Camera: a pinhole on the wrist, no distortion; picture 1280 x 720 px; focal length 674.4 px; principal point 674.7 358.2 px. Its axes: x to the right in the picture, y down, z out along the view. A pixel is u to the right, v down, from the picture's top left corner.
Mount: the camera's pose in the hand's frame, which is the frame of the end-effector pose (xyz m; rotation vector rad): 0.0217 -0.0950 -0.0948 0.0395 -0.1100 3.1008
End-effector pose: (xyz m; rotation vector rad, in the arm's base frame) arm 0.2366 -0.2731 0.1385 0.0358 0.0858 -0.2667
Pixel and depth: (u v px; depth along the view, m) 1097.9 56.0 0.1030
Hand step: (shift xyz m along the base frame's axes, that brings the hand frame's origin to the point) -0.0503 -0.0425 0.0150
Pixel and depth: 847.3 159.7 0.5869
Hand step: -0.0519 0.0440 0.5150
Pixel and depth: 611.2 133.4 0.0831
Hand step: 0.0110 -0.0790 -0.0148
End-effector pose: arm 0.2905 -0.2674 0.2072 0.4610 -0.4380 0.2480
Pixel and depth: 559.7 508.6 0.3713
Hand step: 0.0532 -0.2954 0.1803
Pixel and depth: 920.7 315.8 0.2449
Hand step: -0.0765 -0.1626 0.0600
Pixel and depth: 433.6 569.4 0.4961
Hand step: 0.1406 -0.4102 0.2945
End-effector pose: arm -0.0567 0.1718 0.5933 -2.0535 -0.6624 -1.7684
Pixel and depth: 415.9 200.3 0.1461
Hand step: 0.0109 0.0991 0.0704
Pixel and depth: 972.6 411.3 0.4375
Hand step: 0.1797 0.2953 -0.2208
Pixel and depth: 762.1 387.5 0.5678
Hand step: 0.2960 0.3830 -0.1199
